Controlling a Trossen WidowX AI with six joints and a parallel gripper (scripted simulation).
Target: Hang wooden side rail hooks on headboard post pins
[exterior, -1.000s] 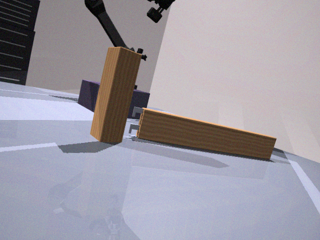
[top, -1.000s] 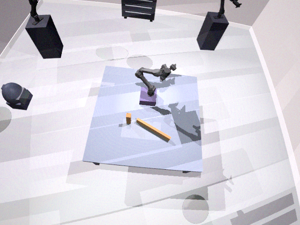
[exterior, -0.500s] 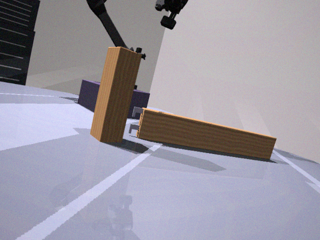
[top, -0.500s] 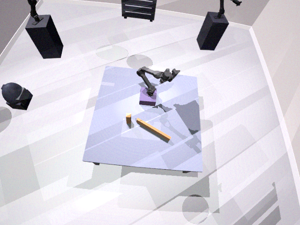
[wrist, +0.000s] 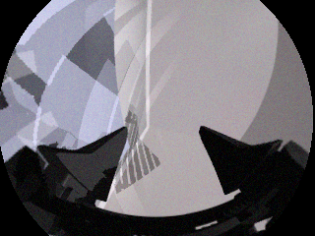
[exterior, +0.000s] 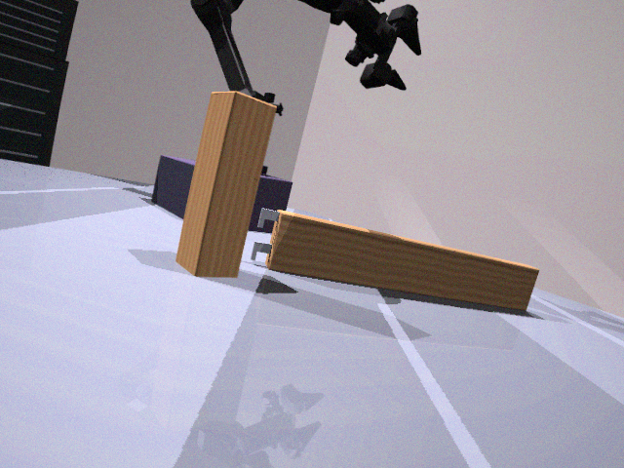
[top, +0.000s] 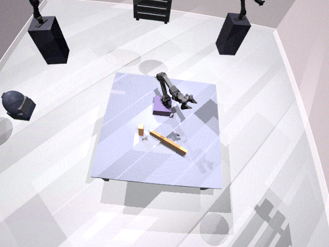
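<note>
Now: gripper tip 500 mm to the left of the wooden headboard post, 310 mm above it and 80 mm short of it.
</note>
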